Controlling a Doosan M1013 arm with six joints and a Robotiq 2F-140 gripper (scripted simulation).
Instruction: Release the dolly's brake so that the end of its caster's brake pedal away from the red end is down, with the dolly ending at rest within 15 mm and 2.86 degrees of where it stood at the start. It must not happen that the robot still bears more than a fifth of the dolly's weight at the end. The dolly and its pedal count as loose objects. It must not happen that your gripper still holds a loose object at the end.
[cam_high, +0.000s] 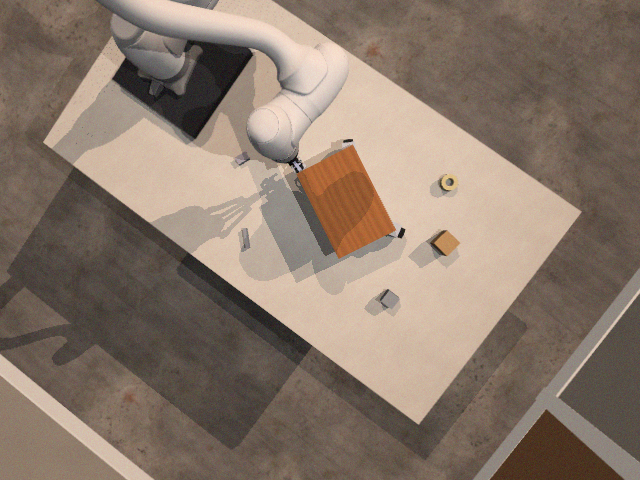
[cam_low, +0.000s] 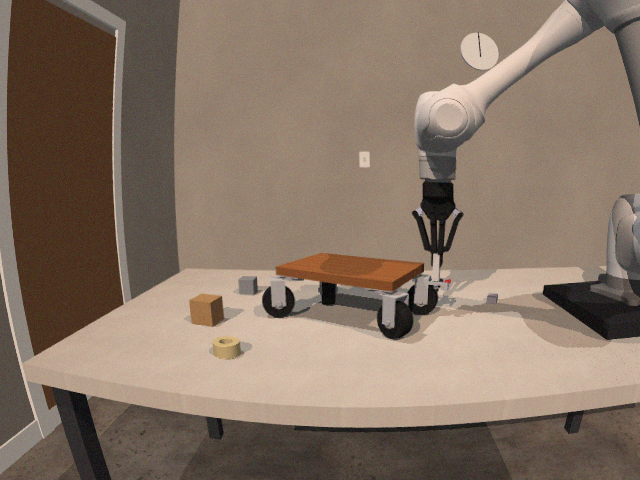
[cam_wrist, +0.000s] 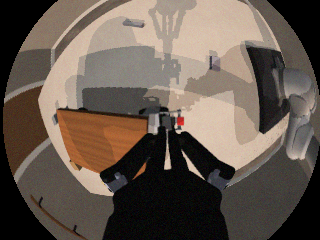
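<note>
Now: hand 10 mm past the brake pedal, 10 mm to the right of it and 40 mm above it. From my hand the other things lie so: grey bar: 60 mm behind, 300 mm to the right, 110 mm below; small grey block: 200 mm behind, 60 mm to the right, 110 mm below; yellowish ring: 480 mm ahead, 170 mm to the left, 110 mm below.
</note>
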